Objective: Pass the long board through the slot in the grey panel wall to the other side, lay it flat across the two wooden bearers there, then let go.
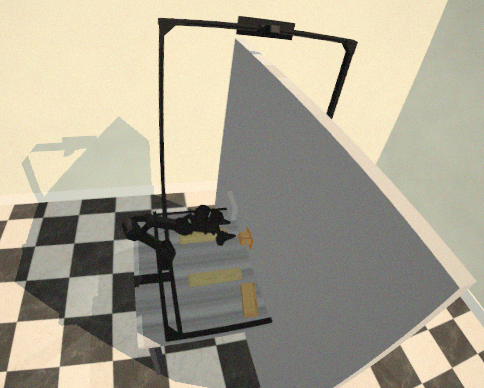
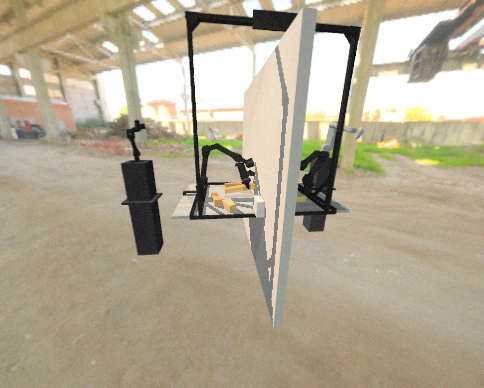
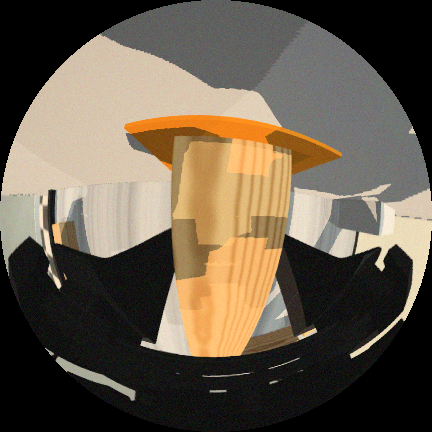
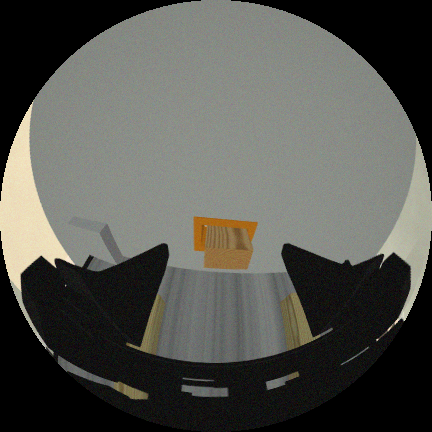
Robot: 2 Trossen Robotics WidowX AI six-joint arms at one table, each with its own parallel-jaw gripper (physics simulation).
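Frame: origin at the left arm's base, x right, y ahead, z up, level; millimetres.
Seen in the pictures: left gripper, fingertip midpoint: (image 2: 248,187) (image 3: 224,232); right gripper, fingertip midpoint: (image 1: 233,229) (image 4: 227,250); right arm's base at its link origin: (image 1: 164,264) (image 2: 307,192).
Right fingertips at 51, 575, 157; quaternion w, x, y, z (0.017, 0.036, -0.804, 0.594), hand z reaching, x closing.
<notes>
A point is followed by its place in that frame, as x, y, z.
The long board (image 1: 244,237) {30, 516, 110} (image 2: 235,188) {73, 278, 69} (image 3: 230,200) {41, 406, 93} (image 4: 228,257) {39, 534, 97} runs through the orange-rimmed slot (image 1: 251,240) (image 3: 210,121) (image 4: 198,241) {82, 484, 70} in the grey panel wall (image 1: 310,200) {-301, 483, 659} (image 2: 265,125) {328, 432, 532} (image 3: 350,100) (image 4: 225,125) {59, 483, 241}. A short end sticks out on the right arm's side. My left gripper (image 2: 247,185) {43, 385, 62} (image 3: 224,232) {43, 385, 62} is shut on the board on the other side, close to the wall. My right gripper (image 1: 232,229) {51, 575, 157} (image 4: 227,250) {51, 575, 157} is open and empty, a little short of the board's end. Two wooden bearers (image 1: 215,276) {-117, 687, 25} (image 4: 296,322) {-84, 618, 24} lie on the table below; the other bearer (image 1: 192,238) {135, 757, 18} (image 4: 154,325) {135, 621, 13} is partly hidden.
An orange-brown block (image 1: 249,300) {-267, 561, 18} lies near the wall on the right arm's side. Two loose blocks (image 2: 216,200) {218, 130, 27} (image 2: 229,205) {316, 217, 25} lie on the left arm's side. A pale bracket (image 1: 233,205) {291, 504, 81} (image 4: 111,242) {270, 494, 37} stands by the wall. A black frame (image 1: 161,125) {342, 888, 567} (image 2: 193,100) {379, 29, 647} surrounds the table.
</notes>
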